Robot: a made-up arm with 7 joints.
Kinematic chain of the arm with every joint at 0, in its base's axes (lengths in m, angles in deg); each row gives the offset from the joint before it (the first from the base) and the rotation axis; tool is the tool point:
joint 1: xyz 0 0 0.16 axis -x
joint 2: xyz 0 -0.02 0.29 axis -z
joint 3: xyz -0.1 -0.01 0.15 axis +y
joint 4: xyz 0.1 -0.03 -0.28 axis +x
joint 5: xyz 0 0.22 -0.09 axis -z
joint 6: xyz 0.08 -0.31 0 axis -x
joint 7: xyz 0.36 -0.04 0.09 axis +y
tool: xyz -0.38 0 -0.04
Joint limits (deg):
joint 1: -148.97..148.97
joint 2: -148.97..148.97
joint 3: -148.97..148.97
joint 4: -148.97..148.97
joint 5: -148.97..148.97
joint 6: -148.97..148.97
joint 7: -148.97..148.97
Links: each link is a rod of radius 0.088 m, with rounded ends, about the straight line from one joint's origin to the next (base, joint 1, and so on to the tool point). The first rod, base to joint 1, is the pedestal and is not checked.
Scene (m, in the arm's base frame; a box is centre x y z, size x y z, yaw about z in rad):
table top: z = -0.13
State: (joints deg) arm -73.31 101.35 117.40 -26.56 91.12 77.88 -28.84
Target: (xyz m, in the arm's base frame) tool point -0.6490 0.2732 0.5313
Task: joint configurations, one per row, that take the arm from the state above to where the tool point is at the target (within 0.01 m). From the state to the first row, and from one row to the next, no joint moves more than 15 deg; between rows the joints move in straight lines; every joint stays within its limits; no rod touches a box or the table.
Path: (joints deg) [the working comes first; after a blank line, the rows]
Joints at the target: -21.99 79.08 88.88 -5.74 29.68 59.68 -83.24
Straight joint move there: clear.

1: -63.05 96.90 111.70 -22.40 78.83 74.24 -39.72
2: -52.78 92.44 105.99 -18.23 66.54 70.60 -50.60
3: -42.52 87.99 100.29 -14.07 54.25 66.96 -61.48
4: -32.26 83.53 94.58 -9.91 41.97 63.32 -72.36
5: -21.99 79.08 88.88 -5.74 29.68 59.68 -83.24

